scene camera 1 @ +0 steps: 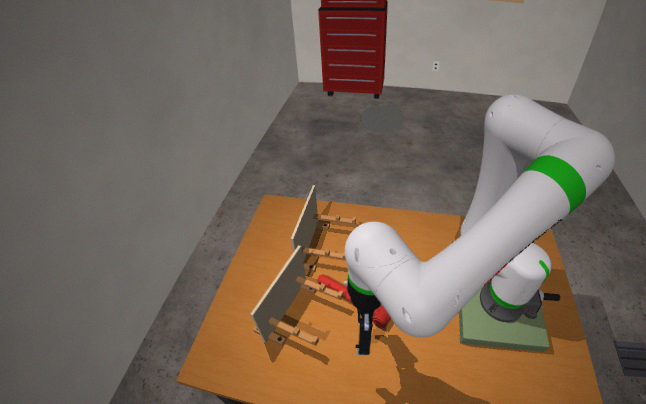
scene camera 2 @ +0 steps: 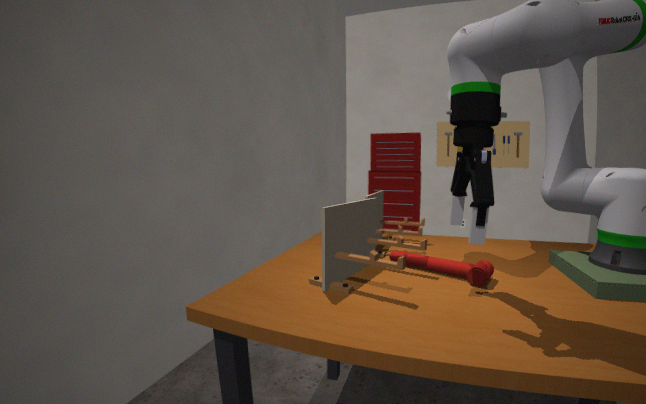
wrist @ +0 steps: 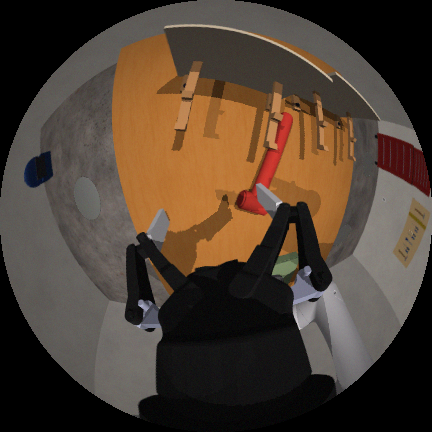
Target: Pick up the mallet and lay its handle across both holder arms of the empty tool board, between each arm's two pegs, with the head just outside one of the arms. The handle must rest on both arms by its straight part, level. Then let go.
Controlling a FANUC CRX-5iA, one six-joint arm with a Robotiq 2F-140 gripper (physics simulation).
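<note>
The red mallet (scene camera 1: 330,284) (scene camera 2: 442,267) (wrist: 272,162) lies on the table, its handle end low beside the farther arm (scene camera 1: 320,289) (wrist: 275,120) of the near board. Its head points toward the robot base; my arm partly covers it in scene camera 1. The near tool board (scene camera 1: 280,295) (scene camera 2: 350,245) (wrist: 225,60) stands upright; its nearer arm (scene camera 1: 295,332) (scene camera 2: 370,260) (wrist: 187,100) carries no tool. A second board (scene camera 1: 306,220) (wrist: 352,95) stands behind it, also bare. My gripper (scene camera 2: 467,233) (wrist: 210,203) is open and empty, above the table near the mallet head; one finger is hidden in scene camera 1.
The far board's arms (scene camera 1: 336,219) (wrist: 320,122) stick out over the table (scene camera 1: 240,350) (scene camera 2: 280,320). The green base plate (scene camera 1: 505,340) (scene camera 2: 575,280) (wrist: 286,266) bears the robot at the right. A red tool cabinet (scene camera 1: 354,50) (scene camera 2: 395,155) stands beyond the table.
</note>
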